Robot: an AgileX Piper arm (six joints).
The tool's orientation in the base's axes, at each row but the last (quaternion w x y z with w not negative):
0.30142, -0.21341, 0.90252, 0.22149
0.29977, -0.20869, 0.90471, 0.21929
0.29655, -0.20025, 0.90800, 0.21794
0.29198, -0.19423, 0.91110, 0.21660
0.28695, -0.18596, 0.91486, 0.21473
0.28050, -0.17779, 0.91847, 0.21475
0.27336, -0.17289, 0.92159, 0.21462
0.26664, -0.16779, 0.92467, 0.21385
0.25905, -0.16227, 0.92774, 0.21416
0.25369, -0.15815, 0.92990, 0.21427
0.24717, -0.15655, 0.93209, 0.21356
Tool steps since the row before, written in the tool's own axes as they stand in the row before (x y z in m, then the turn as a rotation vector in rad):
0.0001, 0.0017, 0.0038, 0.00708, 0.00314, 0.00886
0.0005, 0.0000, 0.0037, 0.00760, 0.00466, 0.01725
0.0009, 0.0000, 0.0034, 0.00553, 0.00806, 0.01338
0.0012, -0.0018, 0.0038, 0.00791, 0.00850, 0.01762
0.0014, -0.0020, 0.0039, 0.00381, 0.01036, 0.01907
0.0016, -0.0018, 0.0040, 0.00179, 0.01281, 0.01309
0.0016, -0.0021, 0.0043, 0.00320, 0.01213, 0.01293
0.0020, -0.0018, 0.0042, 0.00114, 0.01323, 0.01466
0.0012, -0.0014, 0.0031, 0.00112, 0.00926, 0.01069
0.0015, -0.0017, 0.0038, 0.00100, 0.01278, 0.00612
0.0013, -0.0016, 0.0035, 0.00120, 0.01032, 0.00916
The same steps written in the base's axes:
0.0008, 0.0034, -0.0023, -0.00279, 0.00545, -0.01005
0.0013, 0.0018, -0.0030, -0.00017, 0.01094, -0.01604
0.0009, 0.0015, -0.0030, -0.00205, 0.01224, -0.01098
0.0017, 0.0002, -0.0040, -0.00216, 0.01421, -0.01545
0.0016, 0.0000, -0.0043, 0.00077, 0.01739, -0.01351
0.0013, 0.0001, -0.0045, -0.00138, 0.01692, -0.00711
0.0015, 0.0000, -0.0048, -0.00226, 0.01598, -0.00800
0.0009, 0.0001, -0.0049, -0.00035, 0.01816, -0.00783
0.0009, 0.0001, -0.0035, -0.00033, 0.01286, -0.00599
0.0010, 0.0001, -0.0043, -0.00350, 0.01371, -0.00124
0.0009, 0.0000, -0.0040, -0.00149, 0.01300, -0.00453

